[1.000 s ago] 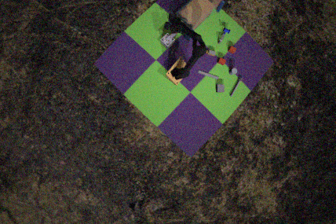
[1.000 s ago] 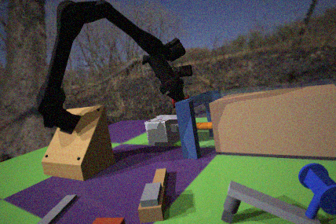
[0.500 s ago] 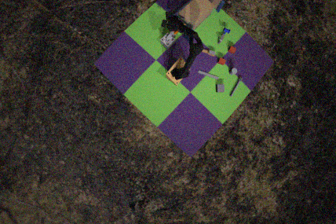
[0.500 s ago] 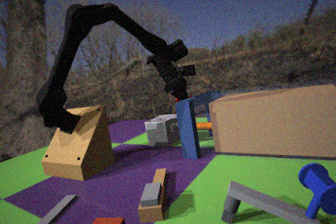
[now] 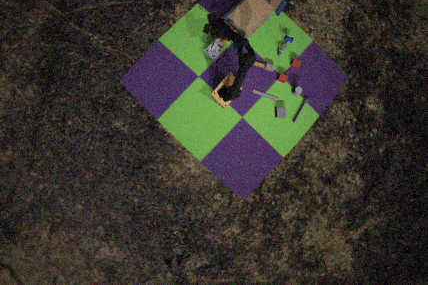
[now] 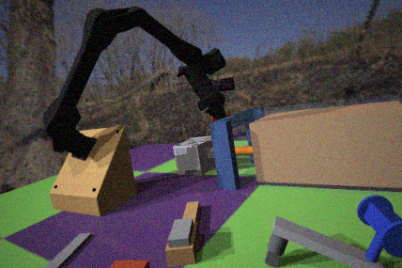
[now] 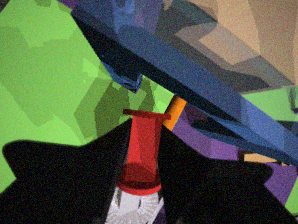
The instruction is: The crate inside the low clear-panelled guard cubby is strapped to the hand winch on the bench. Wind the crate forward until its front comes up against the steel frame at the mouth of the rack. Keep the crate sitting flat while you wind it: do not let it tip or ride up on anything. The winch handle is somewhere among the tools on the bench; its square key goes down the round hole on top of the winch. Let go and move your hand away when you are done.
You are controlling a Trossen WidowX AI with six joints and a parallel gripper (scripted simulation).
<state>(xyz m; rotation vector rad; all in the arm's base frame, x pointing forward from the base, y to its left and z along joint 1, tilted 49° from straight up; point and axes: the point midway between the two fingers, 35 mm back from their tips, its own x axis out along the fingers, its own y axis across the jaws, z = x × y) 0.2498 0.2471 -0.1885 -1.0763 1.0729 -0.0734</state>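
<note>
The grey winch is 120 mm behind my gripper tip, 60 mm to the right of it and 100 mm below it. The rest, counted from my gripper tip: red grip (10 mm behind, 10 mm to the right); wood-and-grey block (110 mm ahead, 360 mm to the right, 110 mm below); blue spool (390 mm ahead, 340 mm to the right, 90 mm below).
</note>
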